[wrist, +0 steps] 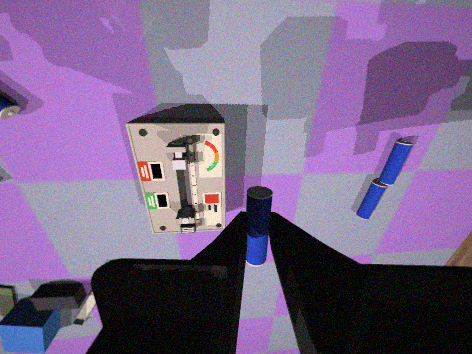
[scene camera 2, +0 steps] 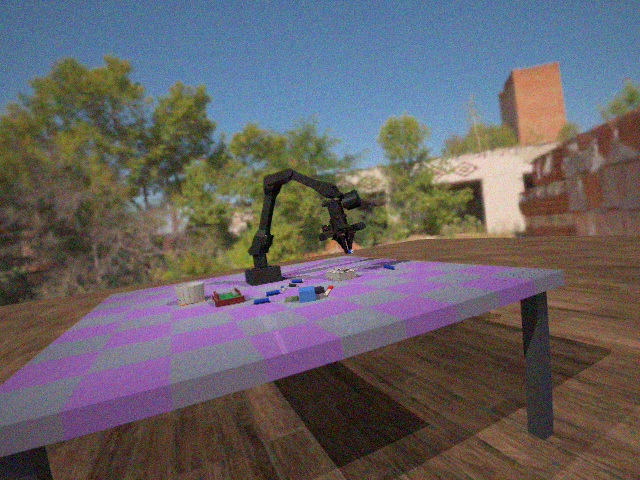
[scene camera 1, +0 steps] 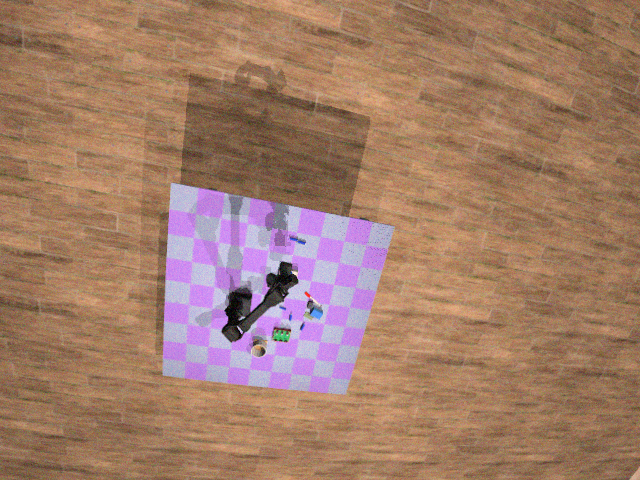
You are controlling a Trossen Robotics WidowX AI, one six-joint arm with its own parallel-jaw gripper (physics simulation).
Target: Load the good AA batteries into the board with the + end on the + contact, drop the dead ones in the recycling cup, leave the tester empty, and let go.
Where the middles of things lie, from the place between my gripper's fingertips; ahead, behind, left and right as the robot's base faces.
The grey battery tester [wrist: 181, 161] lies 1 cm ahead of my hand, 5 cm to the right of it and 7 cm below it. The rest, counted from my hand: blue block [wrist: 29, 323] (21 cm ahead, 30 cm to the right, 8 cm below); then dark block [wrist: 48, 296] (17 cm ahead, 25 cm to the right, 8 cm below).
